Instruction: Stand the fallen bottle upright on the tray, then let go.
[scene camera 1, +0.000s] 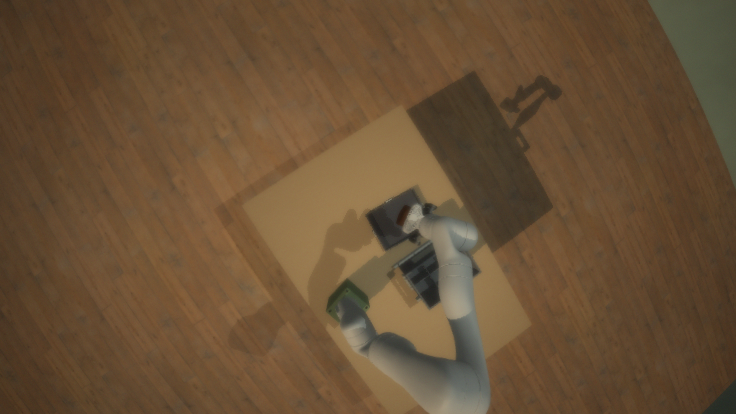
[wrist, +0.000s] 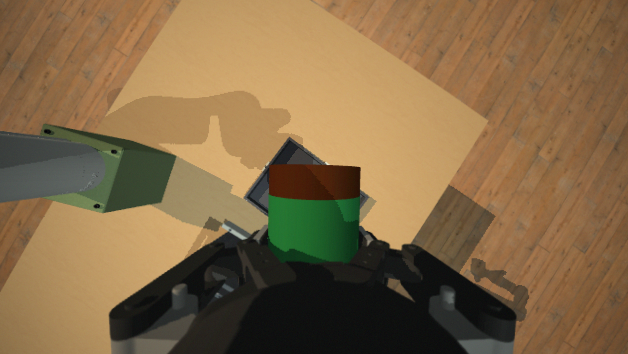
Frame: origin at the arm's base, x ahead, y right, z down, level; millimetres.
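Seen in the pictures: gripper, fingertip midpoint: (wrist: 313, 235); arm's base, link origin: (scene camera 1: 347, 307) (wrist: 77, 167).
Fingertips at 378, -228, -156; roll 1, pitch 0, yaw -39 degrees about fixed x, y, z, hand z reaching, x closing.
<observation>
Offsets run from my fingertips to a thing's middle, as dx, dy, dz. "pt": to the spot under its first point. Level surfaces: height alone.
The bottle {+9, +12, -13} (scene camera 1: 405, 216) (wrist: 314, 216) has a brown end above a green band in the wrist view. My gripper (scene camera 1: 421, 223) (wrist: 313, 235) is shut on it, with a finger on each side of the green band. In scene camera 1 the brown end sticks out beside the pale wrist part, over the tray's lower right side. The rest of the bottle is hidden, and its exact tilt and height above the tray cannot be told. The dark, shallow rectangular tray {pt -8, -52, +294} (scene camera 1: 393, 207) (wrist: 295, 158) lies on the table, partly hidden behind the bottle in the wrist view.
A dark divided organizer (scene camera 1: 414, 290) (wrist: 236, 230) stands close to the tray, partly under my arm in scene camera 1. A green block (scene camera 1: 347, 287) (wrist: 145, 175) at the arm's base stands near the edge of the tan table {dz +299} (scene camera 1: 319, 190) (wrist: 360, 90).
</observation>
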